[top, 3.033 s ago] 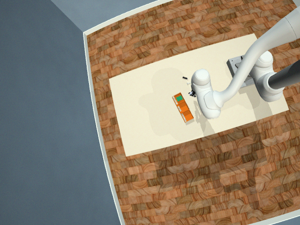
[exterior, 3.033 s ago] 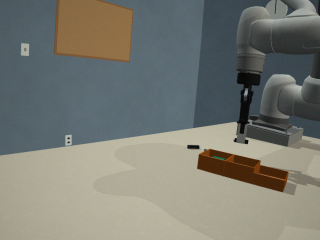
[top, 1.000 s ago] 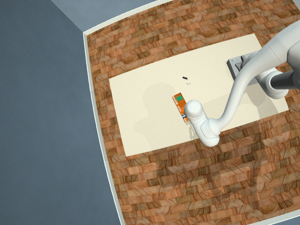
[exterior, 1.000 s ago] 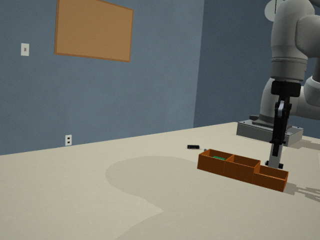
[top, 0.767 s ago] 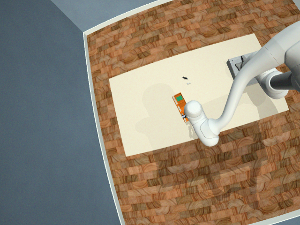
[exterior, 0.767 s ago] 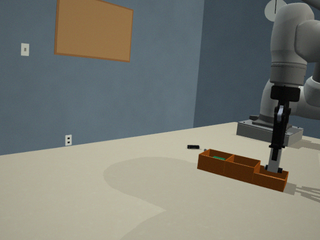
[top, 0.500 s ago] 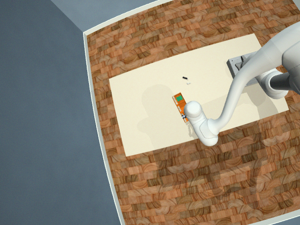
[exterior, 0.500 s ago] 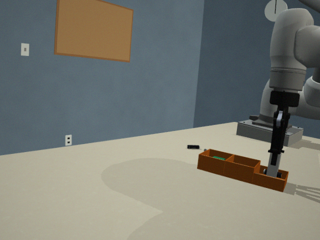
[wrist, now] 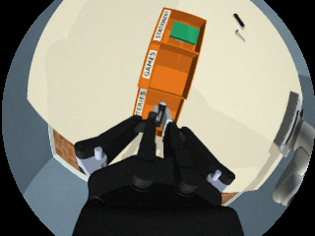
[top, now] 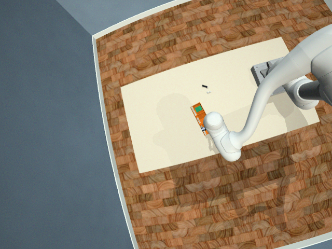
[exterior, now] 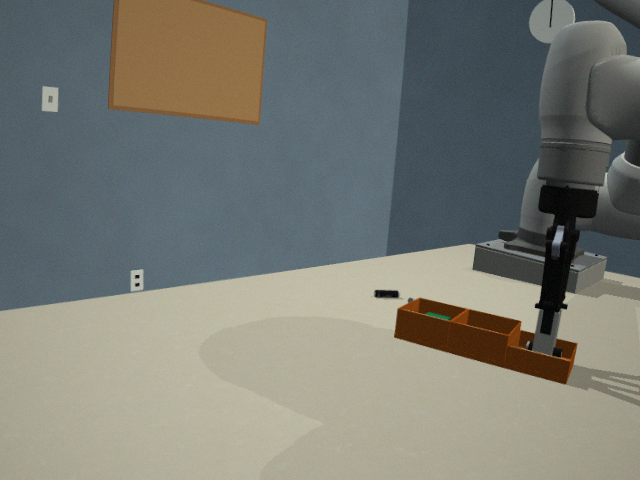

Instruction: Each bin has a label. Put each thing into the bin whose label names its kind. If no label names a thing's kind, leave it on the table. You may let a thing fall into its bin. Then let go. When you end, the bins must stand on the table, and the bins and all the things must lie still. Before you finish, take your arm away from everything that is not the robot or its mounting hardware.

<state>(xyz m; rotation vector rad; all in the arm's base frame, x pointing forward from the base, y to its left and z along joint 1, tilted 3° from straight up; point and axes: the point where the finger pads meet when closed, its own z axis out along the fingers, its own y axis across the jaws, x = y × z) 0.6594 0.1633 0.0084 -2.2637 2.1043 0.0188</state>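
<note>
The black piece lies 12 cm behind my hand, 33 cm to the right of it and 4 cm below it. Also, from my hand: green flat thing (1 cm ahead, 17 cm to the right, 3 cm below); then white thing (1 cm ahead, 17 cm to the right, 3 cm below); then joined orange bins (1 cm ahead, 8 cm to the right, 3 cm below).
</note>
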